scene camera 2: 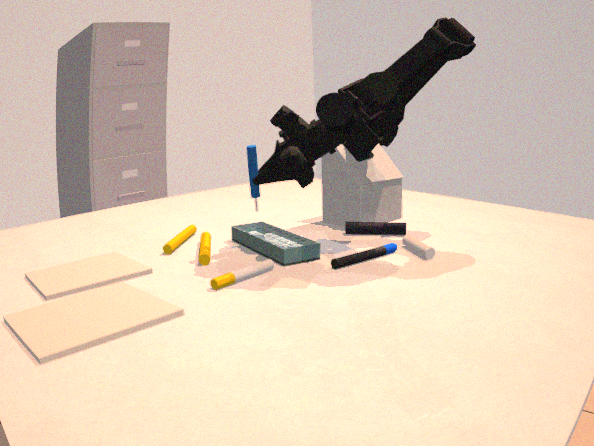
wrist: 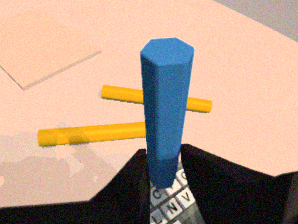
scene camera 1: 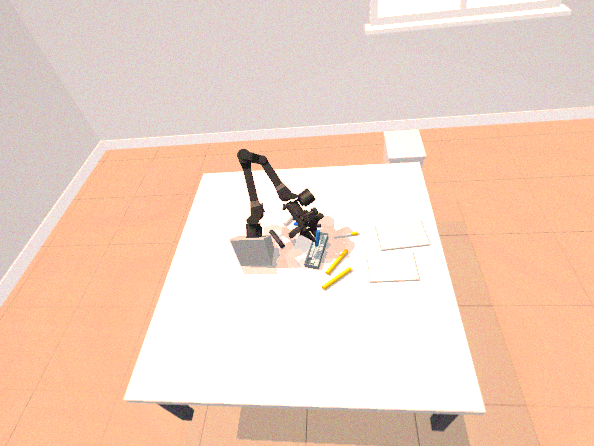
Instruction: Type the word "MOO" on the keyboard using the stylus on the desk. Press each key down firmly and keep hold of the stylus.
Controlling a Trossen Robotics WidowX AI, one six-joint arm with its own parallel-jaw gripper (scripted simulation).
Labels:
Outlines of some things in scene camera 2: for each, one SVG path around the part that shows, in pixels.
My gripper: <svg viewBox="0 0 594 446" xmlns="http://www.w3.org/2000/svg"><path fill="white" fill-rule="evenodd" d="M283 105L270 122L275 127L282 129L279 132L279 136L284 141L280 143L277 140L273 155L258 170L259 175L253 180L253 183L259 185L297 180L300 186L304 188L313 182L315 174L312 167L316 165L315 161L324 154L330 153L332 155L335 153L335 148L339 144L321 120L313 119L309 124L294 111L291 111L288 106Z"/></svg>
A black bar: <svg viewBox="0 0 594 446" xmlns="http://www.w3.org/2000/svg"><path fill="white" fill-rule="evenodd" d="M346 222L346 234L406 235L406 223Z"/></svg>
A yellow-capped pen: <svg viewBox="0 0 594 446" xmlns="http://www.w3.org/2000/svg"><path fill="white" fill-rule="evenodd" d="M274 263L268 259L235 272L224 274L210 281L211 286L214 290L221 287L224 288L273 269Z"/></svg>

